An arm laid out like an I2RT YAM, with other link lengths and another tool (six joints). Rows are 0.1 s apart.
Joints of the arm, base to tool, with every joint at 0 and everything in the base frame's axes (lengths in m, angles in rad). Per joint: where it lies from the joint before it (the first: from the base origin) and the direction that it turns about. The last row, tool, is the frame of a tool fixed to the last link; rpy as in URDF.
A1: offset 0 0 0.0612 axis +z
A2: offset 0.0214 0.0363 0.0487 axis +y
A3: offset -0.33 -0.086 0 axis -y
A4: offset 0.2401 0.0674 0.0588 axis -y
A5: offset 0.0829 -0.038 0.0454 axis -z
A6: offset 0.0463 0 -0.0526 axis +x
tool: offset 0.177 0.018 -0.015 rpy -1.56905 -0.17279 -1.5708
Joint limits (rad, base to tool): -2.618..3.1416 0..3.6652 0..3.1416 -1.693..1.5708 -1.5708..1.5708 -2.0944..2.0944
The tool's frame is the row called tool.
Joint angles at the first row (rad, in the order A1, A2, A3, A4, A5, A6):
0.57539, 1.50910, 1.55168, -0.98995, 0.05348, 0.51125
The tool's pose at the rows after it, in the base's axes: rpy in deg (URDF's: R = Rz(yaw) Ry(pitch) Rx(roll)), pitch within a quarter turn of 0, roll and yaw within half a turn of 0; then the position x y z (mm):
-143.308, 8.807, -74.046, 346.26, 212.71, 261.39
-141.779, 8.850, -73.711, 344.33, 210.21, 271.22
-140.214, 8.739, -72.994, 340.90, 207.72, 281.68
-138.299, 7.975, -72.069, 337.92, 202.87, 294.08
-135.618, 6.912, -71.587, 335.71, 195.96, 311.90
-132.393, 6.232, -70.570, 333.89, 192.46, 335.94
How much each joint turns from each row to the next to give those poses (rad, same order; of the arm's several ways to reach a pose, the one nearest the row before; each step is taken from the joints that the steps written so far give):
0.00029, -0.02378, -0.00297, 0.00799, 0.00359, -0.00963
-0.00015, -0.02239, 0.00318, 0.00024, 0.00428, -0.00578
0.00108, -0.02446, 0.00453, -0.00290, 0.00267, -0.01164
-0.00131, -0.02644, 0.00961, -0.00615, 0.00803, -0.02383
0.00015, -0.03051, 0.02055, -0.00912, 0.02018, -0.02208
0.00135, -0.02320, 0.04327, -0.01267, 0.01029, -0.02510

